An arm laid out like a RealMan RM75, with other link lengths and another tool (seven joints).
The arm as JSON. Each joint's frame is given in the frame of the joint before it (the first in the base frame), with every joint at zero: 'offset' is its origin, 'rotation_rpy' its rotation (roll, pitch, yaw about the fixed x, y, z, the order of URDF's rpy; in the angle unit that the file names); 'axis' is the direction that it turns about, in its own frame. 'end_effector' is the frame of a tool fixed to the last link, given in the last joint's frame.
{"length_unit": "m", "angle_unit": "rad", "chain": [
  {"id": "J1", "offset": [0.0, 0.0, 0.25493], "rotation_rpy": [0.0, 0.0, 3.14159], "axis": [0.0, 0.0, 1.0]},
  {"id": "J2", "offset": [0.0, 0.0, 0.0], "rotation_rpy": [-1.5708, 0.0, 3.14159], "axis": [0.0, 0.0, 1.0]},
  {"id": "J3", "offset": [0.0, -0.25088, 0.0], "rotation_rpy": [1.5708, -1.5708, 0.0], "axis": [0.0, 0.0, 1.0]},
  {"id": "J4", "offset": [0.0, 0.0, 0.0], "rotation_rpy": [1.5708, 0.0, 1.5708], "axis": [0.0, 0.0, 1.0]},
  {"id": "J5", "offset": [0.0, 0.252, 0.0], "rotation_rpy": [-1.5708, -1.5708, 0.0], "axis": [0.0, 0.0, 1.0]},
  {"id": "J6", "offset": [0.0, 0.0, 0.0], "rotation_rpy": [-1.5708, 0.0, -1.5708], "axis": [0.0, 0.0, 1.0]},
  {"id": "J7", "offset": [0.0, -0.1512, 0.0], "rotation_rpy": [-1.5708, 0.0, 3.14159], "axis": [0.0, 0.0, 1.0]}
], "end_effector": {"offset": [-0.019, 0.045, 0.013], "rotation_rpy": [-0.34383, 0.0, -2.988]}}
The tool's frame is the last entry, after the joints.
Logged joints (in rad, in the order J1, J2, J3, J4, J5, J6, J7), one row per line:
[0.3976 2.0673 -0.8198 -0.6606 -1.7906 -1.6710 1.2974]
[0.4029 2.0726 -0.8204 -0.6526 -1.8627 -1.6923 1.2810]
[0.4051 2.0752 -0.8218 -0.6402 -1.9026 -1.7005 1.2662]
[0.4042 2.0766 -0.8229 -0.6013 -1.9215 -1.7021 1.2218]
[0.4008 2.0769 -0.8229 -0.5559 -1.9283 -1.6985 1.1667]
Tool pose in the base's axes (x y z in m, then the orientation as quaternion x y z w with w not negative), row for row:
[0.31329 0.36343 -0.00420 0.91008 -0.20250 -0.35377 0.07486]
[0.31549 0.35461 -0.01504 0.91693 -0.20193 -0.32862 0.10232]
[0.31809 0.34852 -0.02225 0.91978 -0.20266 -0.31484 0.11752]
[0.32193 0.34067 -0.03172 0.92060 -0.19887 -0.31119 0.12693]
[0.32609 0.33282 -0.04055 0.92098 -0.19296 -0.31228 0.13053]
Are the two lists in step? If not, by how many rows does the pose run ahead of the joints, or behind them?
They are in step.
